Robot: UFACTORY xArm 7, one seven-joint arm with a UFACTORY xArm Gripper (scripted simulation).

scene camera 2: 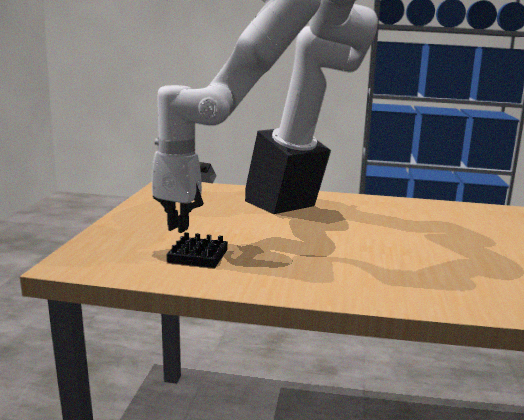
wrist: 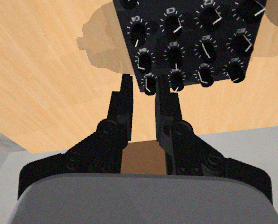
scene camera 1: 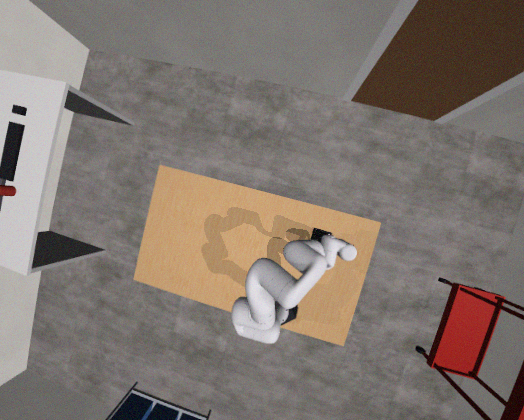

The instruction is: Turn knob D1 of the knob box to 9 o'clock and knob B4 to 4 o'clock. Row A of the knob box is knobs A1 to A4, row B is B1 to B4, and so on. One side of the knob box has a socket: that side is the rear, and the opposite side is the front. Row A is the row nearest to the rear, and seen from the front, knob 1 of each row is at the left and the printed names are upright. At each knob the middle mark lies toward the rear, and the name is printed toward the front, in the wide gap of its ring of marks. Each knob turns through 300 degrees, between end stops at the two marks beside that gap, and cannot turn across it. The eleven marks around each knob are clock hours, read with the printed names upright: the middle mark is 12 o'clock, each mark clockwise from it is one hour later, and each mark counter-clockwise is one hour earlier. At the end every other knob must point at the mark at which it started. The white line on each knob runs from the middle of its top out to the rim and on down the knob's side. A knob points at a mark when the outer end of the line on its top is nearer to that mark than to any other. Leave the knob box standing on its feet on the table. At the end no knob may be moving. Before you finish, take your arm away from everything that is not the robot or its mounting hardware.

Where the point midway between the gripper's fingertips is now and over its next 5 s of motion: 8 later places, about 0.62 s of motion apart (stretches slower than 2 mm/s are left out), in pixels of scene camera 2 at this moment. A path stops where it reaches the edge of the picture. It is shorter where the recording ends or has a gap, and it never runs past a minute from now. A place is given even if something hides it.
The gripper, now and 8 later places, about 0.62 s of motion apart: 178, 230; 182, 228; 197, 223; 213, 219; 220, 215; 220, 218; 220, 227; 220, 234; 220, 236
